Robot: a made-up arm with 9 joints.
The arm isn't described. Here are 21 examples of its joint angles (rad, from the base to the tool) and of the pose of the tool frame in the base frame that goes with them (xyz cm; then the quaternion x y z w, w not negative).
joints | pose
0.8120 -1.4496 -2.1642 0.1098 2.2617 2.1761 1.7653 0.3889 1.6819 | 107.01 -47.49 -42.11 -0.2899 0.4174 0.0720 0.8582
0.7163 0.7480 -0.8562 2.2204 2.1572 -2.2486 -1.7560 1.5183 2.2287 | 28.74 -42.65 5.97 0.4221 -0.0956 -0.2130 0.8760
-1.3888 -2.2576 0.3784 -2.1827 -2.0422 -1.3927 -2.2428 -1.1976 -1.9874 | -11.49 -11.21 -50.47 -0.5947 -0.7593 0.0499 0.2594
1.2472 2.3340 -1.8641 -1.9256 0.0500 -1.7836 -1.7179 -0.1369 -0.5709 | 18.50 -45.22 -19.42 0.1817 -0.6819 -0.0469 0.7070
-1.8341 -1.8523 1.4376 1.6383 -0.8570 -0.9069 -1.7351 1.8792 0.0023 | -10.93 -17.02 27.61 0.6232 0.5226 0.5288 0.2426
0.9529 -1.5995 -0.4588 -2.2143 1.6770 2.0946 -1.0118 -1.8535 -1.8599 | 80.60 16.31 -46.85 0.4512 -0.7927 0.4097 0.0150
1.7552 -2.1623 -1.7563 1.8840 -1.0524 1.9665 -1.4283 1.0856 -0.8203 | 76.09 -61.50 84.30 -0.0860 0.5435 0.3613 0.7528
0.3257 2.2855 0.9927 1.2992 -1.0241 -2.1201 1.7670 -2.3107 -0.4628 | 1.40 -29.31 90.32 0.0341 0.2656 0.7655 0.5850
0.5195 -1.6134 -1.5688 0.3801 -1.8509 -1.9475 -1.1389 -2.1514 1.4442 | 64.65 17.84 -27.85 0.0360 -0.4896 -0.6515 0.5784
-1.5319 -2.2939 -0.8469 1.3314 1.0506 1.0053 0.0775 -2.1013 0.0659 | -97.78 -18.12 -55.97 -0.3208 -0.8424 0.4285 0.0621
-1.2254 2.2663 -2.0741 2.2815 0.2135 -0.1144 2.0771 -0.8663 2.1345 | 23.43 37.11 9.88 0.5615 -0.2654 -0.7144 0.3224
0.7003 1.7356 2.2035 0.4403 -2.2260 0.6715 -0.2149 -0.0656 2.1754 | 20.72 -41.88 -50.04 -0.3968 -0.4582 -0.7682 0.2061
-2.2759 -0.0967 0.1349 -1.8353 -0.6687 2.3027 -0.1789 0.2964 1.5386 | 15.10 -50.51 10.57 -0.8744 0.4485 -0.1844 0.0126
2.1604 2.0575 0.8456 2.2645 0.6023 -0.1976 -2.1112 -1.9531 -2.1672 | 40.67 18.69 6.88 -0.1231 -0.1805 -0.8873 0.4062
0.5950 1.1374 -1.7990 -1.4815 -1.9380 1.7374 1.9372 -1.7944 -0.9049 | 65.92 -60.37 27.89 0.8590 0.1689 0.1078 0.4711
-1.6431 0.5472 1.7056 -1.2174 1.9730 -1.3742 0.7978 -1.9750 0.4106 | -71.22 18.16 -70.29 -0.8153 0.5297 0.0470 0.2292
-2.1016 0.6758 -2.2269 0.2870 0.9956 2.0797 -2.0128 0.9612 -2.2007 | -22.89 65.48 -9.29 -0.2401 -0.0384 -0.9677 0.0663
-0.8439 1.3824 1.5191 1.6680 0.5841 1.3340 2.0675 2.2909 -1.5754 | 38.45 -18.27 -49.26 0.2965 0.3470 0.8545 0.2479
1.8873 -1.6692 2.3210 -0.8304 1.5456 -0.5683 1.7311 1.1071 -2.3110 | 28.26 -81.34 65.36 -0.4167 -0.7051 0.4760 0.3204
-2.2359 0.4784 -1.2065 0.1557 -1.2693 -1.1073 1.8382 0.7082 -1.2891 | 68.32 48.47 46.13 -0.1052 0.4011 -0.8789 0.2358
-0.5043 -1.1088 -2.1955 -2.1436 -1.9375 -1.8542 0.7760 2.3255 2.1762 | 31.20 59.71 61.88 -0.4992 -0.6438 -0.5685 0.1144
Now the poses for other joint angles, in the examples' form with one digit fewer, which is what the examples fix.
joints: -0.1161 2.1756 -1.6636 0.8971 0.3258 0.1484 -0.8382 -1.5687 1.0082
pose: 35.2 69.9 30.1 -0.698 -0.275 0.442 0.491
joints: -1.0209 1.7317 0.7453 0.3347 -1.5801 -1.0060 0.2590 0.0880 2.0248
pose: -47.1 -28.8 -44.0 0.166 0.839 -0.496 0.151
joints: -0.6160 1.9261 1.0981 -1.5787 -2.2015 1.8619 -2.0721 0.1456 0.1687
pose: -36.9 83.5 6.0 -0.355 -0.153 -0.366 0.847
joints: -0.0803 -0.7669 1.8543 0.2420 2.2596 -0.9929 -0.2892 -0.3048 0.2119
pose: 15.5 120.2 -3.1 -0.647 -0.722 -0.163 0.182
